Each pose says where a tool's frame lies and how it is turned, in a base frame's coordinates. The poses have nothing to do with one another.
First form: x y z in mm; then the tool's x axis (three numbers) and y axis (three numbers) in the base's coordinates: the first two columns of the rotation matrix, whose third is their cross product.
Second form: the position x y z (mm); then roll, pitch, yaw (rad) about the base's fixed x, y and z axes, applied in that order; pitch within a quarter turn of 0, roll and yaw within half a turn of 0. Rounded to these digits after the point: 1 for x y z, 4 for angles.
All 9 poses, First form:
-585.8 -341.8 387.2 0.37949 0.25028 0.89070 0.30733 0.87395 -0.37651
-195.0 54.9 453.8 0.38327 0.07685 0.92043 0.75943 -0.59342 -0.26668
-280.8 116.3 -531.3 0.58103 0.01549 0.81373 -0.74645 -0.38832 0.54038
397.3 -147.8 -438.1 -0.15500 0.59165 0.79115 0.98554 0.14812 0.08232
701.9 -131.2 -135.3 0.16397 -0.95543 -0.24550 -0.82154 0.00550 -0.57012
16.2 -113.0 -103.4 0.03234 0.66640 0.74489 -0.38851 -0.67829 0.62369
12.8 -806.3 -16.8 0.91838 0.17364 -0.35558 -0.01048 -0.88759 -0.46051
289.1 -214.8 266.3 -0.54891 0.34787 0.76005 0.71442 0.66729 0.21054
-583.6 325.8 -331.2 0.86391 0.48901 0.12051 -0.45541 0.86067 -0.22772
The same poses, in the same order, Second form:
-585.8 -341.8 387.2 -0.9760 -1.0989 0.5830
-195.0 54.9 453.8 -2.3908 -1.1692 0.1979
-280.8 116.3 -531.3 1.9480 -0.9505 0.0267
397.3 -147.8 -438.1 3.0066 -0.9127 1.8270
701.9 -131.2 -135.3 -2.5129 0.2480 -1.4008
16.2 -113.0 -103.4 1.2077 -0.8404 1.5223
12.8 -806.3 -16.8 -2.6264 0.3635 0.1869
289.1 -214.8 266.3 2.8117 -0.8634 2.5767
-583.6 325.8 -331.2 -0.2315 -0.1208 0.5151

